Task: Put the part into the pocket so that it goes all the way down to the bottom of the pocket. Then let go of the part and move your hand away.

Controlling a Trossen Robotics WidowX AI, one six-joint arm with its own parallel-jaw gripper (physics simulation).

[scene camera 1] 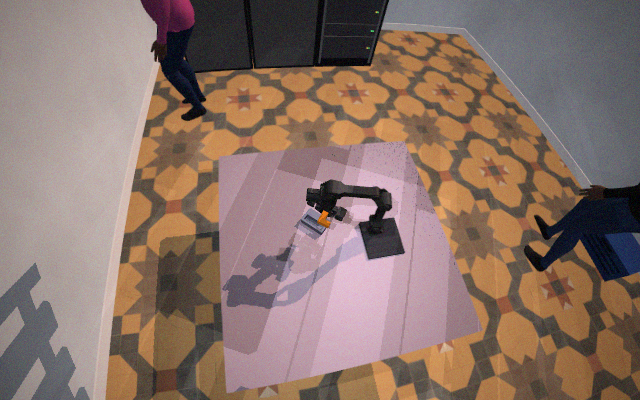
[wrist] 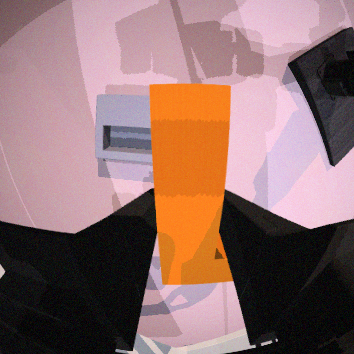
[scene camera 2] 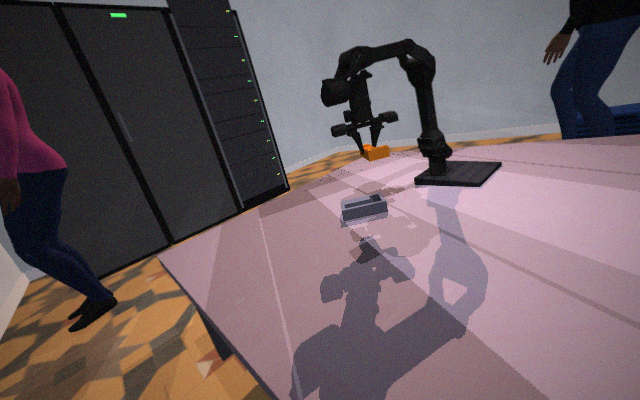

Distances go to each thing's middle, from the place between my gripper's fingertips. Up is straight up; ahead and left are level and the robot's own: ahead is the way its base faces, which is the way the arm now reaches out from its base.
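The orange L-shaped block (wrist: 189, 122) has my gripper 10 mm to the right of it, and going by their middles it is, of the things named here, the nearest to my gripper. The grey pocket block (scene camera 2: 372, 204) is 170 mm below my hand, 20 mm ahead of it and 50 mm to the right of it.
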